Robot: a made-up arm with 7 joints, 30 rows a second.
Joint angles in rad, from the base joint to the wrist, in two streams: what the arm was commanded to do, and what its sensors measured. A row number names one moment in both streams.
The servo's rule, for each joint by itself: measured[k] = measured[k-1] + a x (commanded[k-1-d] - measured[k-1]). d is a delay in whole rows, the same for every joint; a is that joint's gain. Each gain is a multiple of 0.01, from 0.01 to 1. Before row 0 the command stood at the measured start. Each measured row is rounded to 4 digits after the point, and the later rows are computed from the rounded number. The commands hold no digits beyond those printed.
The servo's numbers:
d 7
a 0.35 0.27 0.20 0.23 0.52 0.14 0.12
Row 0, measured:
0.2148, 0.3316, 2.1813, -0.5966, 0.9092, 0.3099, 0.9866
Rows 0 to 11, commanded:
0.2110, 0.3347, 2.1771, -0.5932, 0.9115, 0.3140, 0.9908
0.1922, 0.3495, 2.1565, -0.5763, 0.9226, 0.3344, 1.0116
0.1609, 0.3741, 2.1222, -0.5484, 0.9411, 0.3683, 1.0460
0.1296, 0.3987, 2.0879, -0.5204, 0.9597, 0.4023, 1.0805
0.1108, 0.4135, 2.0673, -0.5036, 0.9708, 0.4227, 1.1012
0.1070, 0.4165, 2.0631, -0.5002, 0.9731, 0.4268, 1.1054
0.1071, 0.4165, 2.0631, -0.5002, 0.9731, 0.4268, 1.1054
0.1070, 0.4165, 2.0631, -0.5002, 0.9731, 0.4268, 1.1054
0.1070, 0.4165, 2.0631, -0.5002, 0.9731, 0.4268, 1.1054
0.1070, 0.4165, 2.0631, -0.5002, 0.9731, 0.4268, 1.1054
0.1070, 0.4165, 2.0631, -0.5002, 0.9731, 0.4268, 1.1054
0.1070, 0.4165, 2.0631, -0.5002, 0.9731, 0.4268, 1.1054
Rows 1 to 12, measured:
0.2148, 0.3316, 2.1813, -0.5966, 0.9092, 0.3099, 0.9866
0.2148, 0.3316, 2.1813, -0.5966, 0.9092, 0.3099, 0.9866
0.2148, 0.3316, 2.1813, -0.5966, 0.9092, 0.3099, 0.9866
0.2148, 0.3316, 2.1813, -0.5966, 0.9092, 0.3099, 0.9866
0.2148, 0.3316, 2.1813, -0.5966, 0.9092, 0.3099, 0.9866
0.2148, 0.3316, 2.1813, -0.5966, 0.9092, 0.3099, 0.9866
0.2148, 0.3316, 2.1813, -0.5966, 0.9092, 0.3099, 0.9866
0.2135, 0.3324, 2.1805, -0.5958, 0.9104, 0.3105, 0.9871
0.2060, 0.3370, 2.1757, -0.5913, 0.9167, 0.3138, 0.9900
0.1902, 0.3470, 2.1650, -0.5814, 0.9294, 0.3214, 0.9967
0.1690, 0.3610, 2.1496, -0.5674, 0.9452, 0.3327, 1.0068
0.1486, 0.3752, 2.1331, -0.5527, 0.9585, 0.3453, 1.0181

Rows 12 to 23, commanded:
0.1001, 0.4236, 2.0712, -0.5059, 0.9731, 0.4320, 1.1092
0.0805, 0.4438, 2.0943, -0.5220, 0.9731, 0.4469, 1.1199
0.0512, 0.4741, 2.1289, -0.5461, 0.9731, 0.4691, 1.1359
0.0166, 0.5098, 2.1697, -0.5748, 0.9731, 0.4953, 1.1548
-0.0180, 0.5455, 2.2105, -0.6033, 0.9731, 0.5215, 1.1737
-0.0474, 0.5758, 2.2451, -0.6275, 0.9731, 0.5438, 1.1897
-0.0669, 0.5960, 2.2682, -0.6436, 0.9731, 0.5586, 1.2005
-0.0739, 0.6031, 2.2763, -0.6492, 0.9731, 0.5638, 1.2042
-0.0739, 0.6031, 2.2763, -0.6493, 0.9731, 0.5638, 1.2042
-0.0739, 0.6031, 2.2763, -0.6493, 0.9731, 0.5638, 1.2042
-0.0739, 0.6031, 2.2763, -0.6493, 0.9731, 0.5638, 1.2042
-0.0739, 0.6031, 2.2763, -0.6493, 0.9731, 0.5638, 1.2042
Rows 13 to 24, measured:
0.1340, 0.3864, 2.1191, -0.5406, 0.9661, 0.3567, 1.0286
0.1246, 0.3945, 2.1079, -0.5313, 0.9697, 0.3665, 1.0378
0.1184, 0.4004, 2.0989, -0.5241, 0.9715, 0.3749, 1.0459
0.1144, 0.4047, 2.0917, -0.5186, 0.9723, 0.3822, 1.0530
0.1118, 0.4079, 2.0860, -0.5144, 0.9727, 0.3884, 1.0593
0.1101, 0.4102, 2.0814, -0.5111, 0.9729, 0.3938, 1.0648
0.1090, 0.4119, 2.0777, -0.5086, 0.9730, 0.3984, 1.0697
0.1059, 0.4151, 2.0764, -0.5080, 0.9731, 0.4031, 1.0744
0.0970, 0.4228, 2.0800, -0.5112, 0.9731, 0.4092, 1.0799
0.0810, 0.4367, 2.0898, -0.5192, 0.9731, 0.4176, 1.0866
0.0585, 0.4564, 2.1058, -0.5320, 0.9731, 0.4285, 1.0948
0.0317, 0.4805, 2.1267, -0.5484, 0.9731, 0.4415, 1.1043

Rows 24 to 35, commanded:
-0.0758, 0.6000, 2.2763, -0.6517, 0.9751, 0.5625, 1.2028
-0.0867, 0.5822, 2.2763, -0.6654, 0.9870, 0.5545, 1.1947
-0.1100, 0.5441, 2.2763, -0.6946, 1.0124, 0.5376, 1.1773
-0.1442, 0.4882, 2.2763, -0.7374, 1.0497, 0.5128, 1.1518
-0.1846, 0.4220, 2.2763, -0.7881, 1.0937, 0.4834, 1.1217
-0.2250, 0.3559, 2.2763, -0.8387, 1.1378, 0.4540, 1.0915
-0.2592, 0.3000, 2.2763, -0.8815, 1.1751, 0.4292, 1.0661
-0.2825, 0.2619, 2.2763, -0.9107, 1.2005, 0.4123, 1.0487
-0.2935, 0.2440, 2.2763, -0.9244, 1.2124, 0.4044, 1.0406
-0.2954, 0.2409, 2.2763, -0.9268, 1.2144, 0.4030, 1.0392
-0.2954, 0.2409, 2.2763, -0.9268, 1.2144, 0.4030, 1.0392
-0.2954, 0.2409, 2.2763, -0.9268, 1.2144, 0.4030, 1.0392
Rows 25 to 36, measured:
0.0040, 0.5062, 2.1504, -0.5666, 0.9731, 0.4558, 1.1145
-0.0208, 0.5304, 2.1740, -0.5843, 0.9731, 0.4702, 1.1248
-0.0394, 0.5500, 2.1945, -0.5992, 0.9731, 0.4833, 1.1343
-0.0515, 0.5643, 2.2109, -0.6107, 0.9731, 0.4946, 1.1427
-0.0593, 0.5748, 2.2240, -0.6196, 0.9731, 0.5043, 1.1501
-0.0644, 0.5824, 2.2345, -0.6264, 0.9731, 0.5126, 1.1566
-0.0677, 0.5880, 2.2429, -0.6317, 0.9731, 0.5198, 1.1623
-0.0705, 0.5912, 2.2496, -0.6363, 0.9741, 0.5258, 1.1672
-0.0762, 0.5888, 2.2549, -0.6430, 0.9808, 0.5298, 1.1705
-0.0880, 0.5767, 2.2592, -0.6549, 0.9972, 0.5309, 1.1713
-0.1077, 0.5528, 2.2626, -0.6739, 1.0245, 0.5284, 1.1690
-0.1346, 0.5175, 2.2653, -0.7002, 1.0605, 0.5221, 1.1633

